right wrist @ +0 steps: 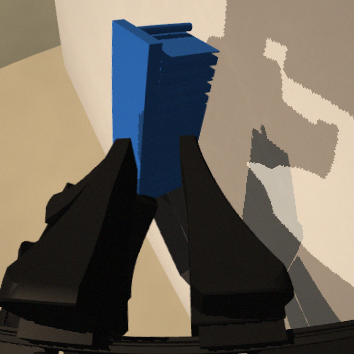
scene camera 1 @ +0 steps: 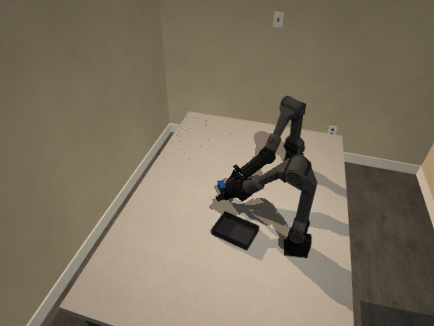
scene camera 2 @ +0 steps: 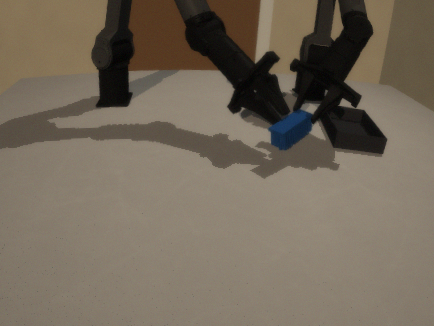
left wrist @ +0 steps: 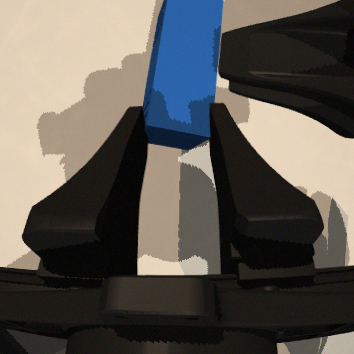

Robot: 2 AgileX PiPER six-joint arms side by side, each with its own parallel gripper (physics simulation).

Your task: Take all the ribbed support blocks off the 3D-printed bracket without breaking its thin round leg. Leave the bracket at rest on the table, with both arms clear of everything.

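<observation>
The blue bracket (scene camera 1: 221, 185) (scene camera 2: 291, 129) (left wrist: 186, 60) (right wrist: 127, 85) is held above the table, flat face up. In the right wrist view, a ribbed support block (right wrist: 182, 100) is on its underside, and the thin round leg (right wrist: 170, 28) shows beside the block at the far end. How many blocks remain cannot be told. My left gripper (scene camera 2: 305, 115) (left wrist: 176, 121) is shut on the bracket's near end. My right gripper (scene camera 2: 284, 116) (right wrist: 156, 153) is partly open, its fingertips close against the bracket's side; whether they touch is unclear.
A black open tray (scene camera 1: 215, 233) (scene camera 2: 359, 146) stands on the table (scene camera 1: 150, 240) (scene camera 2: 150, 240), below the grippers in scene camera 1 and right of them in scene camera 2. The two arms come close together at the bracket. Their shadows fall across the table.
</observation>
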